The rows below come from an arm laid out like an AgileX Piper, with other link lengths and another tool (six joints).
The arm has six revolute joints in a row. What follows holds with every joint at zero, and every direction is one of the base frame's.
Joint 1 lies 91.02 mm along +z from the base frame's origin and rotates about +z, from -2.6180 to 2.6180 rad.
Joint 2 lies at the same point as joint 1 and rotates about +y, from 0.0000 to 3.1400 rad.
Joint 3 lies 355.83 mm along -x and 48.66 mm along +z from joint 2 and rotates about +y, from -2.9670 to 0.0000 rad.
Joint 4 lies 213.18 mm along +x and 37.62 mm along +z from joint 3 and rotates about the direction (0.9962, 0, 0.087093), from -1.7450 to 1.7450 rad.
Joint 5 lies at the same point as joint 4 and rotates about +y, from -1.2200 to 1.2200 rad.
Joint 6 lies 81.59 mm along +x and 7.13 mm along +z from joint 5 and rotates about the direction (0.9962, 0, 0.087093), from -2.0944 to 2.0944 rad.
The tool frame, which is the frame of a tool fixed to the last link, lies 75.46 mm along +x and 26.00 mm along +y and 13.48 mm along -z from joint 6; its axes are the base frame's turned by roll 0.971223, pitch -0.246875 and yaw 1.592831 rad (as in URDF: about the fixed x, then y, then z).
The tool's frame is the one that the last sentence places.
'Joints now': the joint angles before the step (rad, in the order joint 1, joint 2, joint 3, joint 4, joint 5, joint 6). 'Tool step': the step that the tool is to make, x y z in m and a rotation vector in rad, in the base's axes. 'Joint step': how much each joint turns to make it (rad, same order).
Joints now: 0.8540, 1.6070, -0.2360, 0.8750, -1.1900, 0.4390
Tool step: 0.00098, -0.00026, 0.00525, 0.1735, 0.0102, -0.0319
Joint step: 0.0000, 0.0000, 0.0000, -0.0010, 0.0030, 0.1770
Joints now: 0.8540, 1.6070, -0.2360, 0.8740, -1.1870, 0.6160
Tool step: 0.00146, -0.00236, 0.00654, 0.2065, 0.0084, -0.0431
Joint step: 0.0000, 0.0000, 0.0000, 0.0031, -0.0010, 0.2100
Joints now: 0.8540, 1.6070, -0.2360, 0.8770, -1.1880, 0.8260
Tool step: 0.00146, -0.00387, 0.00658, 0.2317, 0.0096, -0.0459
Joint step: 0.0000, 0.0000, 0.0000, 0.0010, 0.0000, 0.2360
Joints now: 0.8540, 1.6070, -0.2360, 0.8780, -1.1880, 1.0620
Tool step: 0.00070, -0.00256, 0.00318, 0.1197, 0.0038, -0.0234
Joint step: 0.0000, 0.0000, 0.0000, 0.0000, -0.0010, 0.1220
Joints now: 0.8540, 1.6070, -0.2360, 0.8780, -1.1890, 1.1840
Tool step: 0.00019, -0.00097, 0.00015, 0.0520, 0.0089, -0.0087
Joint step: 0.0000, 0.0000, 0.0000, 0.0000, 0.0069, 0.0530
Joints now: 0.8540, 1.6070, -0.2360, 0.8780, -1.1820, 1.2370
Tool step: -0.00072, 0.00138, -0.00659, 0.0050, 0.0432, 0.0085
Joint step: 0.0000, 0.0000, 0.0000, 0.0000, 0.0440, 0.0049
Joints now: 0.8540, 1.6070, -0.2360, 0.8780, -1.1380, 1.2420
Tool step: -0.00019, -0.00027, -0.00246, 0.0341, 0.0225, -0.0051
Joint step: 0.0000, 0.0000, 0.0000, 0.0011, 0.0210, 0.0349
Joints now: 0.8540, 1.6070, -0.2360, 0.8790, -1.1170, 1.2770
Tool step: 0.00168, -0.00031, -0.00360, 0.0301, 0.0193, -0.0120
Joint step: -0.0040, 0.0111, -0.0010, -0.0001, 0.0109, 0.0391
